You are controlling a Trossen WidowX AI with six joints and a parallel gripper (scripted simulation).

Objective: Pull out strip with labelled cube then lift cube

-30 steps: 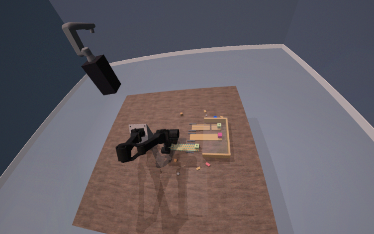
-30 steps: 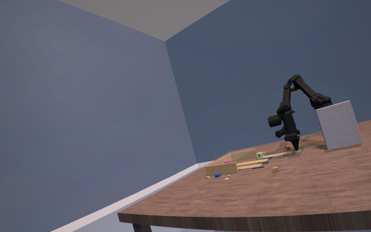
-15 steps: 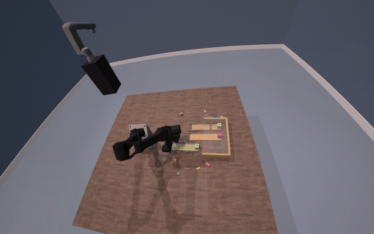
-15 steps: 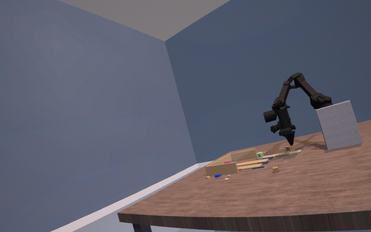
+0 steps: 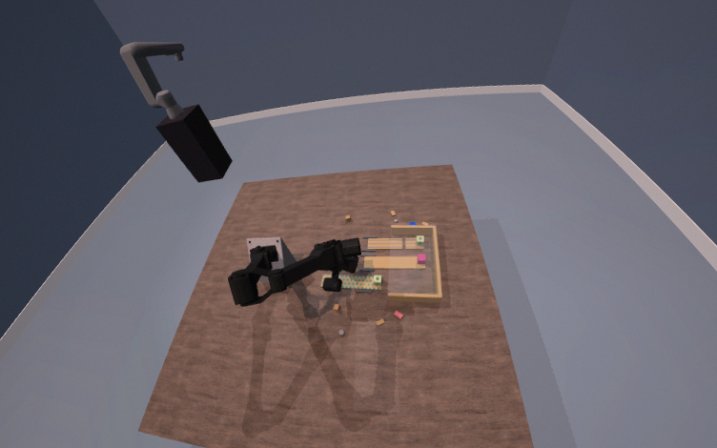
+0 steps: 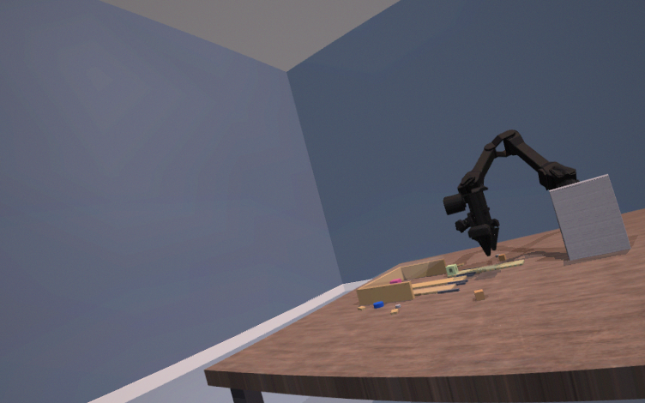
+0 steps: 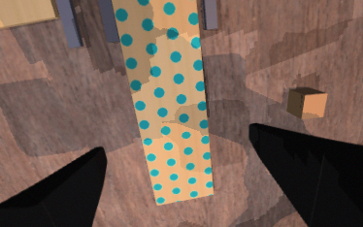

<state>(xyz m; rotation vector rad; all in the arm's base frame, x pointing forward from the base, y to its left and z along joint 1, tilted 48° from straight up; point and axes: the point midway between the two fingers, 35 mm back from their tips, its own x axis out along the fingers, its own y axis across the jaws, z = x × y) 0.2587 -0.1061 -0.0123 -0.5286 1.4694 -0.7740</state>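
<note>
My gripper tip is now 50 mm above the strip and 40 mm short of it.
</note>
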